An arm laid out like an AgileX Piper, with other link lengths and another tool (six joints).
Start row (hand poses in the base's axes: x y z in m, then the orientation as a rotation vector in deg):
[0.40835, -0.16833, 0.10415, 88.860, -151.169, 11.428]
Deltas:
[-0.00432, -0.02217, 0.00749, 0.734, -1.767, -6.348]
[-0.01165, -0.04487, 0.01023, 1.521, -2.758, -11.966]
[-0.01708, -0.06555, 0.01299, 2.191, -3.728, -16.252]
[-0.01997, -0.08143, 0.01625, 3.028, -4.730, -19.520]
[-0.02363, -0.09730, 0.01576, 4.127, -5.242, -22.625]
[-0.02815, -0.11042, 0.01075, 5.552, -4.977, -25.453]
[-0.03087, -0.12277, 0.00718, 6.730, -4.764, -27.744]
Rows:
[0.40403, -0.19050, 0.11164, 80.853, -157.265, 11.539]
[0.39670, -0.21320, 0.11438, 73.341, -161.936, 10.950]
[0.39127, -0.23388, 0.11714, 67.494, -165.467, 10.566]
[0.38838, -0.24976, 0.12040, -62.975, 168.222, -10.039]
[0.38472, -0.26563, 0.11991, -58.121, 169.184, -8.689]
[0.38020, -0.27875, 0.11490, -53.923, 170.336, -6.350]
[0.37748, -0.29110, 0.11133, -50.497, 171.158, -4.431]

